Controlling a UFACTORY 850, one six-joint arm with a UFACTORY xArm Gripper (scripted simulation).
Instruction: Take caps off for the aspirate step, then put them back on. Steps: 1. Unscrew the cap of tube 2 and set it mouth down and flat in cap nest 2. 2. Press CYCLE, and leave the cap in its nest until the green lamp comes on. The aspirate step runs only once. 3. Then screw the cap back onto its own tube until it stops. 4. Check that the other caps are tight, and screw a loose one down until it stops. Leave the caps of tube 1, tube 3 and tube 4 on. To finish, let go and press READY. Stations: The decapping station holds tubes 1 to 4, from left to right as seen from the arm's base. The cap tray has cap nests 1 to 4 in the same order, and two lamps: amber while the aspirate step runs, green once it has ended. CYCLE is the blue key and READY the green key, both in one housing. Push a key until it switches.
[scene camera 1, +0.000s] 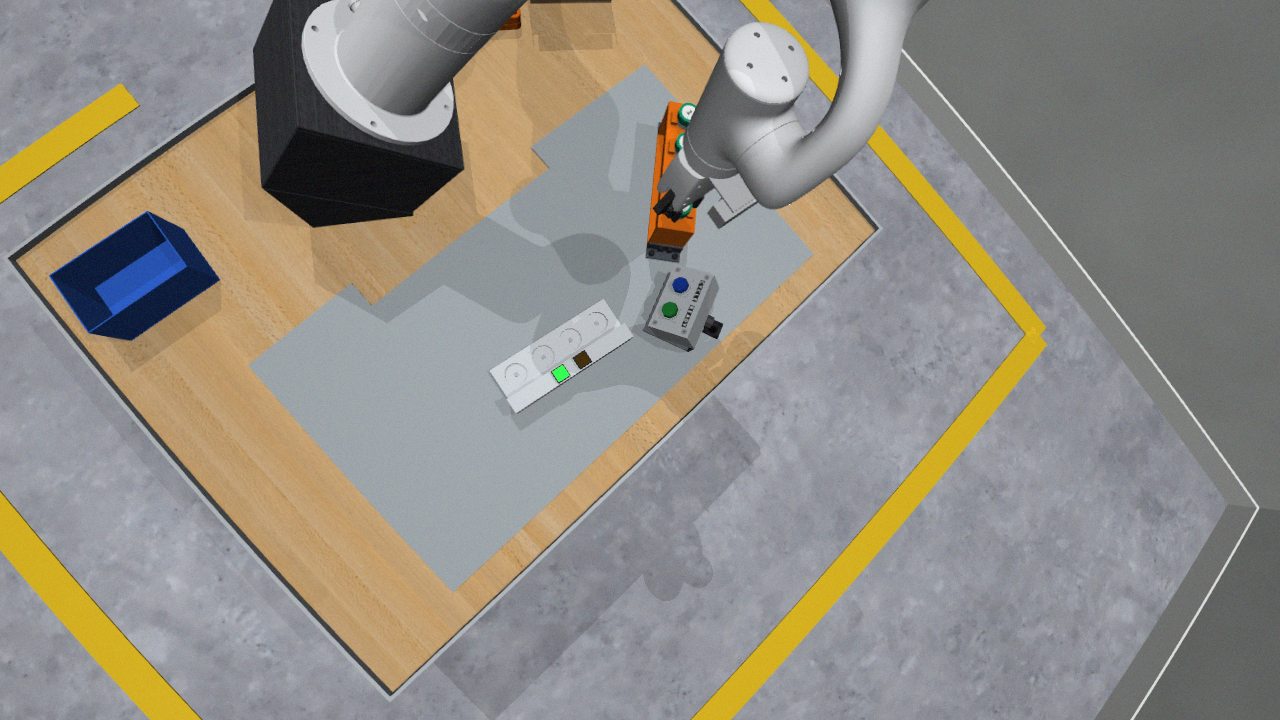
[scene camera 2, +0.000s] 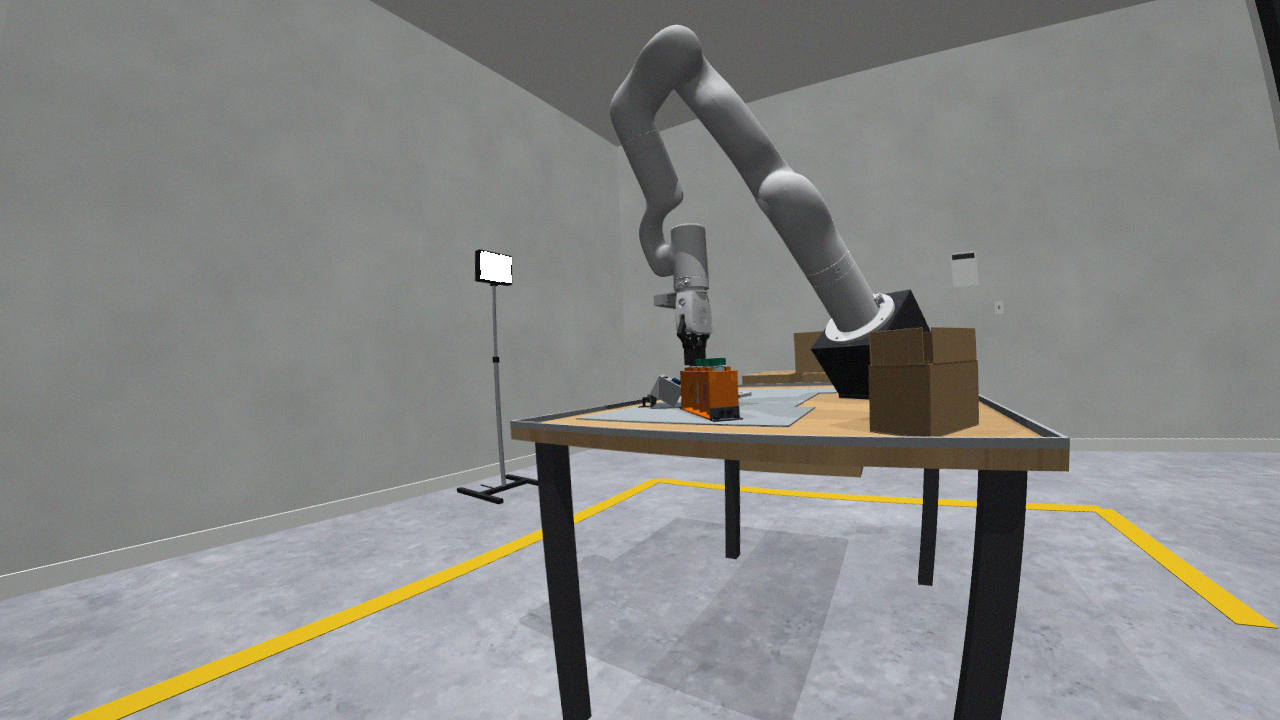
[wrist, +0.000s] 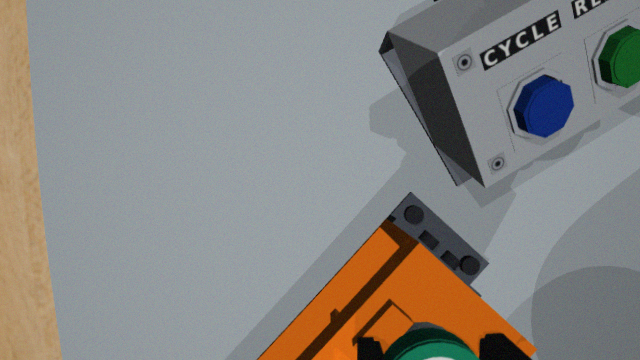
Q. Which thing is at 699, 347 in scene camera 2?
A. My gripper.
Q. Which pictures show the blue bin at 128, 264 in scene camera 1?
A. Scene camera 1 only.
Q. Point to a cardboard box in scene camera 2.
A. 923, 384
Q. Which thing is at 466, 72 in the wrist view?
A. A key housing.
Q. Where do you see my gripper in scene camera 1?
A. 679, 207
